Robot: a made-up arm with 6 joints.
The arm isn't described. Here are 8 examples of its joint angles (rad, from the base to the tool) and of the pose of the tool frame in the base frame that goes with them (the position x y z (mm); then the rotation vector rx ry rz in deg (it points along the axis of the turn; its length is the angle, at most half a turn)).
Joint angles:
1: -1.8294 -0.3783 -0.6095 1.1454 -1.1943 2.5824
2: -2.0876 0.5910 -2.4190 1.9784 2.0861 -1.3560
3: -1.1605 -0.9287 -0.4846 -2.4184 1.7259 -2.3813
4: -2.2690 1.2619 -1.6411 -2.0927 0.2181 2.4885
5: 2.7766 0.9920 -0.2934 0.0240 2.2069 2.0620
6: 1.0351 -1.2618 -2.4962 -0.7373 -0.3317 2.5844
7: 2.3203 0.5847 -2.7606 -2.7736 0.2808 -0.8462
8: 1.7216 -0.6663 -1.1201 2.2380 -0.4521 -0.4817
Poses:
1: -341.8 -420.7 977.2 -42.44 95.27 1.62
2: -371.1 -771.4 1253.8 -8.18 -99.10 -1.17
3: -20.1 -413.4 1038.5 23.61 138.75 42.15
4: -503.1 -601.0 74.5 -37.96 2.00 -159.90
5: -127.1 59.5 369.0 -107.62 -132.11 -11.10
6: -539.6 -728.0 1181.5 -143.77 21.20 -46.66
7: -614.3 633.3 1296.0 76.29 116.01 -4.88
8: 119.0 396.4 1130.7 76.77 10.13 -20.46
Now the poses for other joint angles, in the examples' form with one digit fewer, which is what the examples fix.
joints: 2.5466 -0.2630 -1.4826 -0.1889 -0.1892 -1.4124
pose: -482 287 1456 -69.3 121.3 -72.6
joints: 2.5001 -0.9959 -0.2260 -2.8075 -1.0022 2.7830
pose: -152 104 710 16.5 1.2 147.0
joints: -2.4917 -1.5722 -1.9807 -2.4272 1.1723 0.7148
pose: 580 538 1233 77.2 -31.7 8.2
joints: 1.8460 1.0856 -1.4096 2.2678 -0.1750 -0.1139
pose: -34 661 156 4.6 4.7 -24.7
